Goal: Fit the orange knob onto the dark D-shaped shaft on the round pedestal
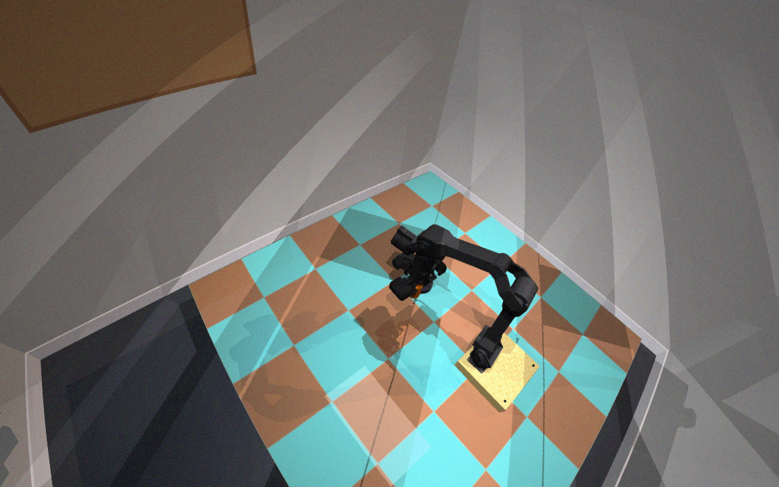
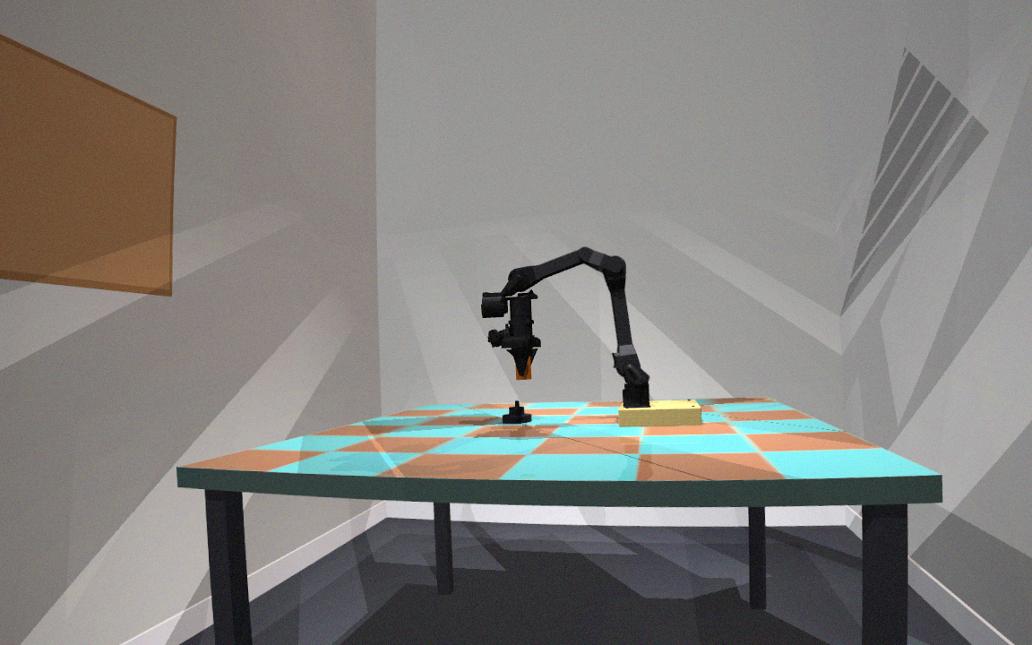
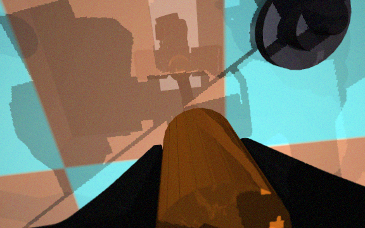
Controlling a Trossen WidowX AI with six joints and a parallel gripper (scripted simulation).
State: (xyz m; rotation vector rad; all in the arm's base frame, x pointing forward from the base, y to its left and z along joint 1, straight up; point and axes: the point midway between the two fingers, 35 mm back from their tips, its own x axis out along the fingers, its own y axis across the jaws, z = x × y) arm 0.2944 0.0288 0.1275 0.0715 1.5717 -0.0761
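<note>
Right now my gripper tip is 12 cm to the left of the dark round pedestal, 11 cm above it and 4 cm short of it. From my gripper tip the other things lie so: orange knob (2 cm above).
</note>
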